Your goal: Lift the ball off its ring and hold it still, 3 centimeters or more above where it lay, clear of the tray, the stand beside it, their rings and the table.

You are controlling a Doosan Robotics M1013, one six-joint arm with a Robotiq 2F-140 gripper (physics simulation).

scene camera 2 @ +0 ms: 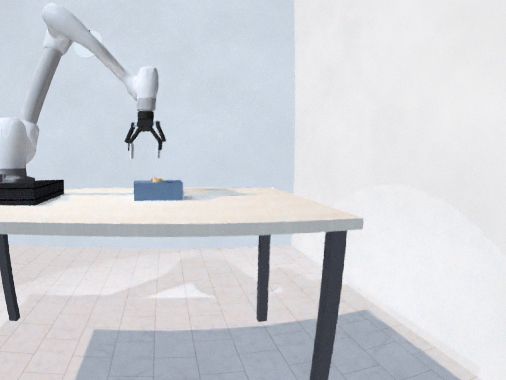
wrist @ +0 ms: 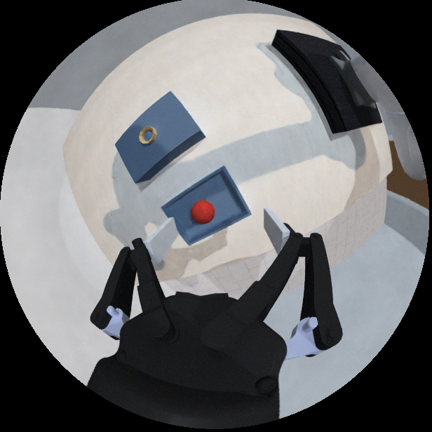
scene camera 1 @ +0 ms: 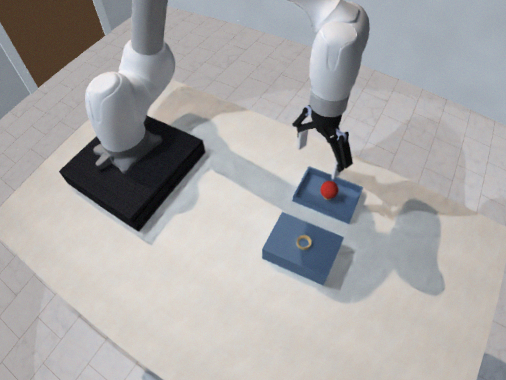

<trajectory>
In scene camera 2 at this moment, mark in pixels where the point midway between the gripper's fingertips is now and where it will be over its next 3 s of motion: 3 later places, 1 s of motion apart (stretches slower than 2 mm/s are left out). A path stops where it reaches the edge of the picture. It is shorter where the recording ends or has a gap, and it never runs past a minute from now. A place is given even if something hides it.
My gripper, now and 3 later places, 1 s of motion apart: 144,158; 144,172; 151,184; 152,188
</trajectory>
